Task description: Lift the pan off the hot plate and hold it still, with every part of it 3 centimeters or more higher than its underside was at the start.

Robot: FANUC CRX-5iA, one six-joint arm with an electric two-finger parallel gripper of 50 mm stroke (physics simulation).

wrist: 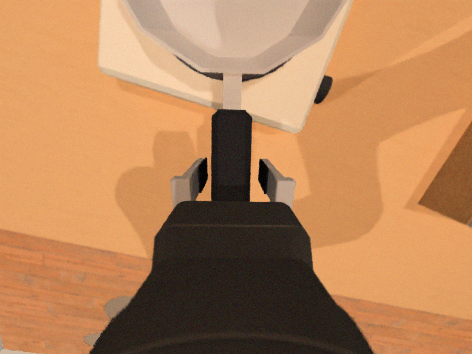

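A light grey pan is at the top of the view, over the cream hot plate; its far part is cut off by the frame. A dark edge of the heating disc shows under its rim. The pan's black handle points down the view toward the gripper. My gripper is open, with one finger on each side of the handle and a gap on both sides. The near end of the handle is hidden behind the gripper body. The height of the fingers relative to the handle is hard to tell.
A black knob sticks out from the hot plate's right side. A brown block or board lies at the right edge of the view. The orange table top ends toward the bottom, with a wooden floor beyond. Arm shadows fall on the table.
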